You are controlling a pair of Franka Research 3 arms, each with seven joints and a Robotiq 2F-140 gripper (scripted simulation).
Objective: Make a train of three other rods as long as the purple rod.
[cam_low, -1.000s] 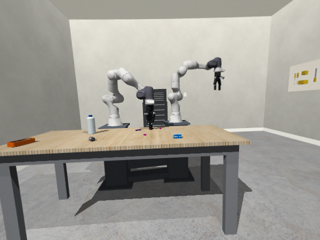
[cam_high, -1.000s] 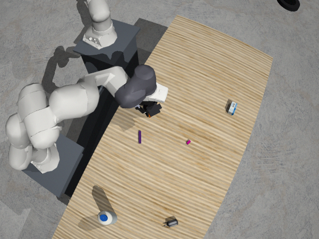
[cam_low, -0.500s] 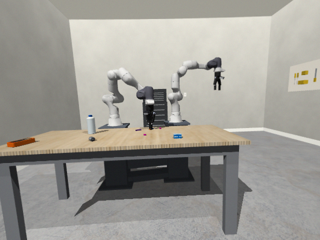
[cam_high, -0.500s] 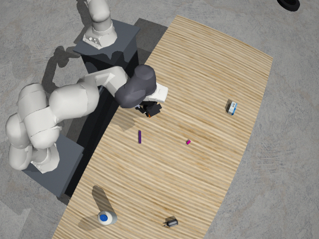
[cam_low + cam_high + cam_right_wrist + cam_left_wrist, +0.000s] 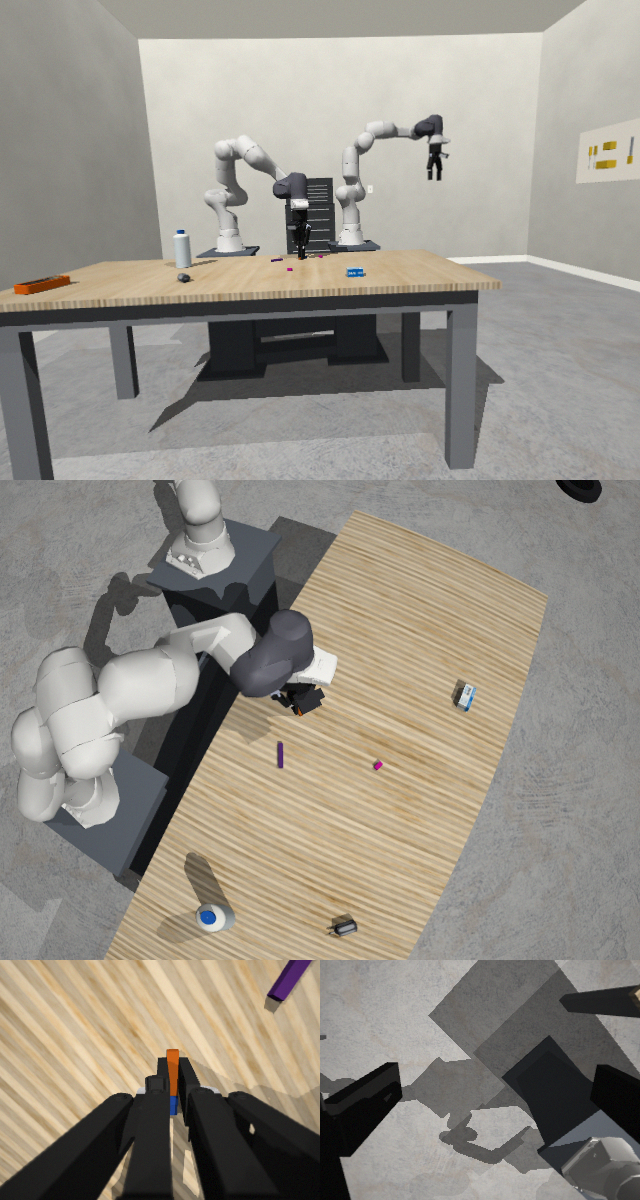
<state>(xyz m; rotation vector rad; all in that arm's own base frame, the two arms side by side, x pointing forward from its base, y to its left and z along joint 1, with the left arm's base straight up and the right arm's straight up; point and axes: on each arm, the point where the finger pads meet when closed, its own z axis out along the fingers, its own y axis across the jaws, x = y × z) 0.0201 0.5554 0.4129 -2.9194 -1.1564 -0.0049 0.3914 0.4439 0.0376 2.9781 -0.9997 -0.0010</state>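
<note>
The orange rod lies 3 cm below my right hand. Round my right hand: dark object (49 cm to the right, 29 cm ahead, 2 cm below); purple rod (13 cm to the right, 3 cm below); blue-and-white box (40 cm ahead, 17 cm to the left, 2 cm below).
</note>
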